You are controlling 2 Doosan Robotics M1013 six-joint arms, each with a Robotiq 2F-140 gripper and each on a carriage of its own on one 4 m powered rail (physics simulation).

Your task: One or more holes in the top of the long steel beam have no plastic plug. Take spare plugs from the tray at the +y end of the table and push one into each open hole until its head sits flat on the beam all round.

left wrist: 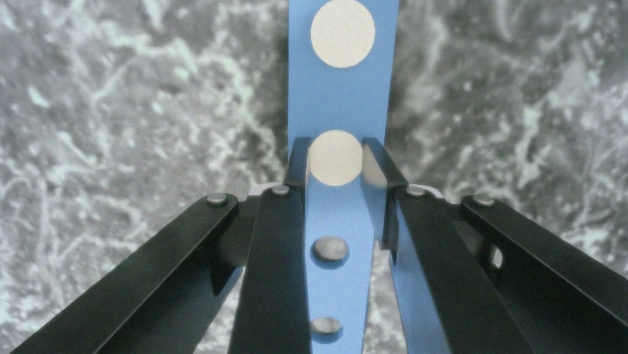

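The long beam (337,102) looks blue and runs from top to bottom through the middle of the left wrist view. A pale round plug head (343,33) sits on it near the top edge. My left gripper (335,160) is shut on a second pale plug (335,156), with a fingertip against each side of its head. This head is over the beam; its underside is hidden, so I cannot tell if it sits flat all round. Nearer the bottom, the beam has an open hole (330,248) and another open hole (326,326). My right gripper and the tray do not show.
A dark grey marbled surface (150,100) with pale veins lies on both sides of the beam. The black finger linkages cover much of the lower part of the view, and the left one hides part of the beam's edge.
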